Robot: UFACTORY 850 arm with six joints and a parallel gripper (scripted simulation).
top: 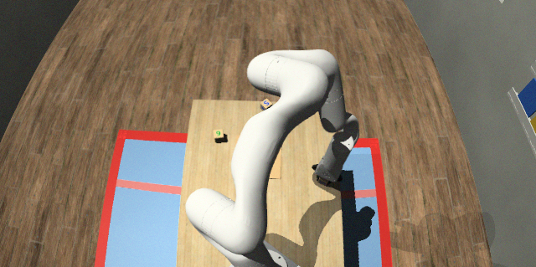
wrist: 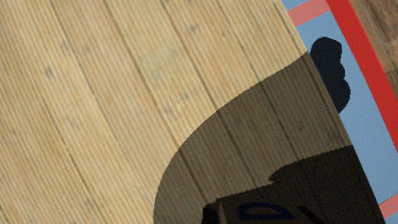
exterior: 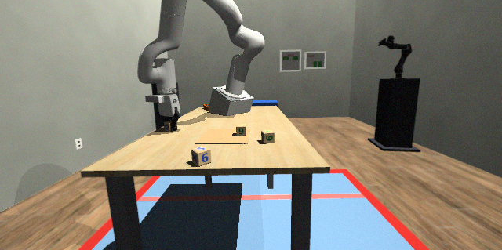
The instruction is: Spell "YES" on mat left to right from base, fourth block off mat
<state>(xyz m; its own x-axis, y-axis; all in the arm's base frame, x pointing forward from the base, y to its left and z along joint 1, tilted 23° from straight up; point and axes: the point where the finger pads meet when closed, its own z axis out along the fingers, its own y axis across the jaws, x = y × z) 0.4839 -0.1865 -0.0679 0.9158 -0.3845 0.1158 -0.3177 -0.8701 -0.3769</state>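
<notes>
My hand is 70 mm short of the tan mat, 300 mm to the right of it and 20 mm above it. Also, from my hand: green-lettered block: 120 mm ahead, 480 mm to the left.
</notes>
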